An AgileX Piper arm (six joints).
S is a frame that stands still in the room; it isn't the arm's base.
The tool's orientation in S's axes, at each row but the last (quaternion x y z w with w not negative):
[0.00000 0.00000 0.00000 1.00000]
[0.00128 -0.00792 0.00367 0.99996]
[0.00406 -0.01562 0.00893 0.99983]
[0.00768 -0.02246 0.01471 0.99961]
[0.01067 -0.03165 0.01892 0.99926]
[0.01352 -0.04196 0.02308 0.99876]
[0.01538 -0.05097 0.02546 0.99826]
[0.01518 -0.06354 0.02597 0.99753]
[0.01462 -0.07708 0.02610 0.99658]
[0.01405 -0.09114 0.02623 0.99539]
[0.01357 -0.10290 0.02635 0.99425]
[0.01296 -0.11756 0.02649 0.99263]
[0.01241 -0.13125 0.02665 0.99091]
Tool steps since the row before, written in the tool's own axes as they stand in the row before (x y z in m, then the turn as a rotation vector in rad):
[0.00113 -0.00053 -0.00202 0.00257 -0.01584 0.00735]
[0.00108 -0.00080 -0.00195 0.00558 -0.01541 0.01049]
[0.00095 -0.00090 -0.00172 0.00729 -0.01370 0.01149]
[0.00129 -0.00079 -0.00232 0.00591 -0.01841 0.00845]
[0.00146 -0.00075 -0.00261 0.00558 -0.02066 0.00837]
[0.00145 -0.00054 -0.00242 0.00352 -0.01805 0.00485]
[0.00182 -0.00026 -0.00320 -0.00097 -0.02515 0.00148]
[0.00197 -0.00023 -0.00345 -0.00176 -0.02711 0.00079]
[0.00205 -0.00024 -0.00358 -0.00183 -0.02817 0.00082]
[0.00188 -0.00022 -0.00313 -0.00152 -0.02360 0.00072]
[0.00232 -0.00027 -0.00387 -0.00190 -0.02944 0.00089]
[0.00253 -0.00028 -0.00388 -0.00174 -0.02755 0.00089]
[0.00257 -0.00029 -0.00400 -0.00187 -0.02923 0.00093]
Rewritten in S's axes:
[0.00113 -0.00053 -0.00202 0.00257 -0.01584 0.00735]
[0.00112 -0.00079 -0.00193 0.00553 -0.01540 0.01054]
[0.00102 -0.00087 -0.00170 0.00717 -0.01366 0.01160]
[0.00142 -0.00071 -0.00227 0.00607 -0.01836 0.00844]
[0.00165 -0.00064 -0.00253 0.00583 -0.02062 0.00829]
[0.00167 -0.00040 -0.00230 0.00395 -0.01801 0.00468]
[0.00214 -0.00006 -0.00300 0.00020 -0.02520 0.00067]
[0.00240 -0.00002 -0.00318 -0.00039 -0.02718 -0.00017]
[0.00258 -0.00002 -0.00323 -0.00040 -0.02824 -0.00018]
[0.00242 -0.00002 -0.00274 -0.00033 -0.02366 -0.00012]
[0.00307 -0.00003 -0.00332 -0.00041 -0.02951 -0.00015]
[0.00337 -0.00003 -0.00318 -0.00036 -0.02762 -0.00008]
[0.00353 -0.00004 -0.00320 -0.00041 -0.02930 -0.00010]

